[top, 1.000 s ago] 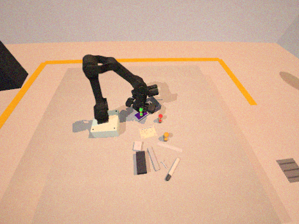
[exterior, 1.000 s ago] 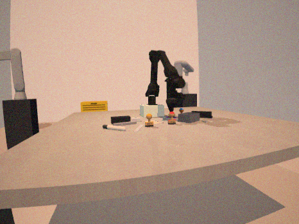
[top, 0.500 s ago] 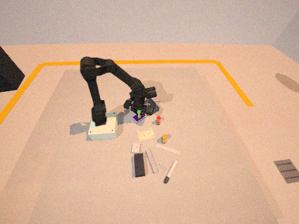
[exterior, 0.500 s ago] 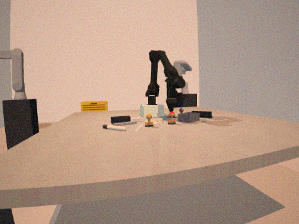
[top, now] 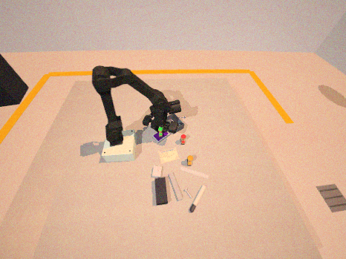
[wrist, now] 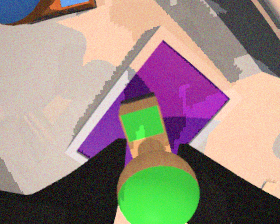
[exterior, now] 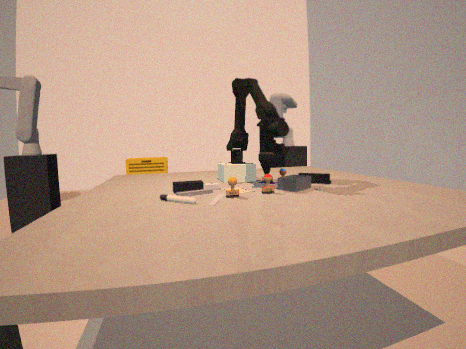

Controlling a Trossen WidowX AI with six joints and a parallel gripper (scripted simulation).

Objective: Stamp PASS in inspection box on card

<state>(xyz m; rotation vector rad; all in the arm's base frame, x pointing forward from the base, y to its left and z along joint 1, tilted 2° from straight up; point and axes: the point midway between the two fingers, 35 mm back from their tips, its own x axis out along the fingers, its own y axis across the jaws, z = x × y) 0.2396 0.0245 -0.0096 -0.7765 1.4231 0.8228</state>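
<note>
Right now my gripper tip is 3 cm above the purple ink pad. From my gripper tip the other things lie so: green-knobbed stamp: right at my gripper tip; then grey tray: 10 cm ahead, 6 cm to the left, 3 cm below; then blue-knobbed stamp: 1 cm behind, 9 cm to the left, 2 cm below.
</note>
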